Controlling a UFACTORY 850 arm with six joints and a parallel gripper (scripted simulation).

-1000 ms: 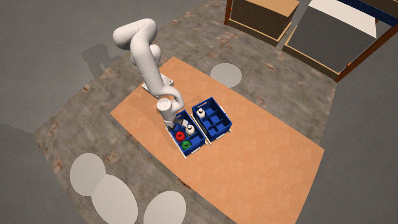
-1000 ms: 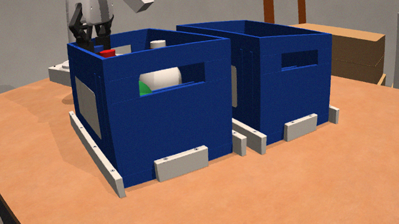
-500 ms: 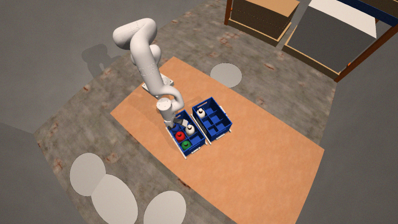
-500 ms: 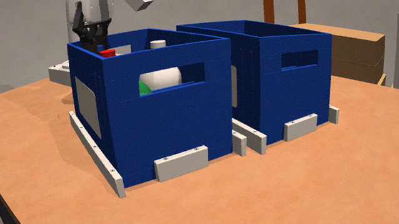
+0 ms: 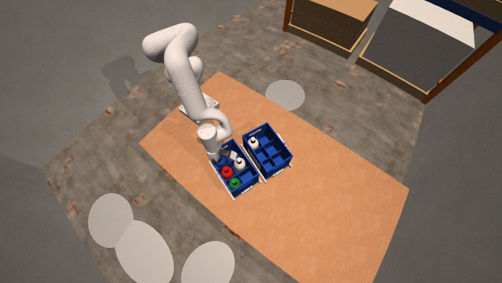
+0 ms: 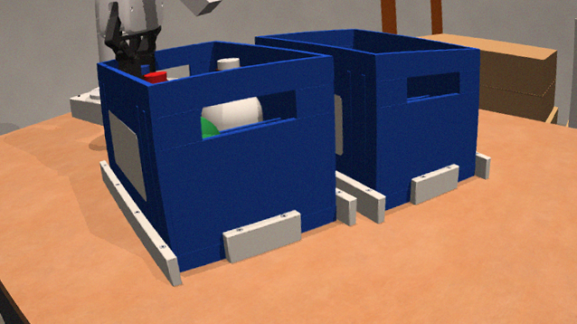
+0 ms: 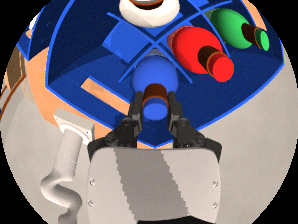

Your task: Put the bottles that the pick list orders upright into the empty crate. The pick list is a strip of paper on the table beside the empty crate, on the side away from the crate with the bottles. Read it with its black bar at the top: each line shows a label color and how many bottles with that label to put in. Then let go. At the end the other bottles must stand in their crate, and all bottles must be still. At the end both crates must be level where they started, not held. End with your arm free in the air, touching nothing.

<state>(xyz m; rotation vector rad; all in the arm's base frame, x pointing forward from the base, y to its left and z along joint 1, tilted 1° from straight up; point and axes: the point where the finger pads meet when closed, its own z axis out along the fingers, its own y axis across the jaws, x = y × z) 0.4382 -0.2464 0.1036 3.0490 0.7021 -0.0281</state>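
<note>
Now: hand 70 mm above the blue-label bottle. The rest, counted from my hand: white-label bottle (110 mm ahead, 70 mm below, 60 mm to the left); then green bottle (160 mm ahead, 70 mm below, 60 mm to the right); then red bottle (80 mm ahead, 70 mm below, 30 mm to the right).
</note>
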